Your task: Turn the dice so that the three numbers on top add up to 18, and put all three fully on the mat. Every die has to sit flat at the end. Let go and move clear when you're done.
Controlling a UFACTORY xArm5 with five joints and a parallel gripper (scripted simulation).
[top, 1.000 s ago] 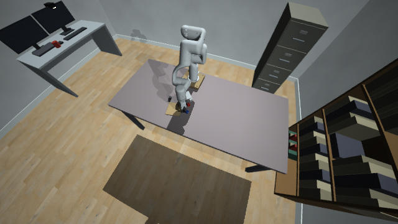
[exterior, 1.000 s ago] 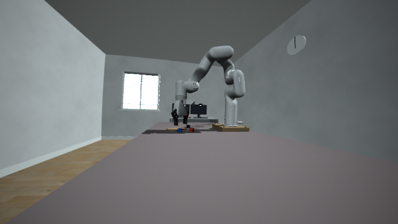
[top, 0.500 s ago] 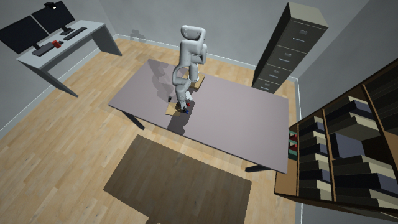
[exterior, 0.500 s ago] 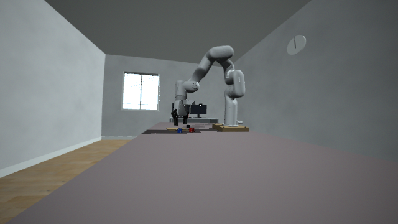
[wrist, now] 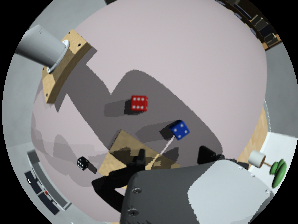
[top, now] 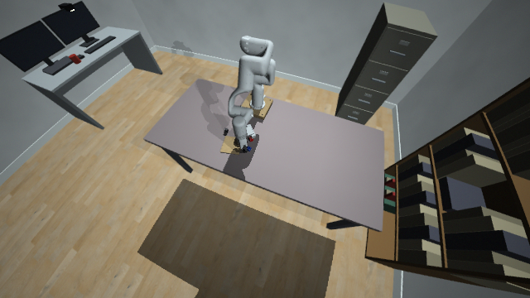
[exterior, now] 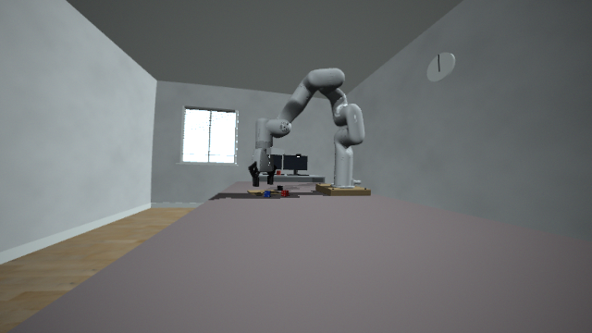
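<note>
My hand is 2 cm past the blue die, 3 cm to the right of it and 4 cm above it. Also, from my hand: tan mat (1 cm ahead, 10 cm to the right, 5 cm below); then black die (7 cm behind, 21 cm to the right, 4 cm below); then red die (10 cm behind, 4 cm below).
</note>
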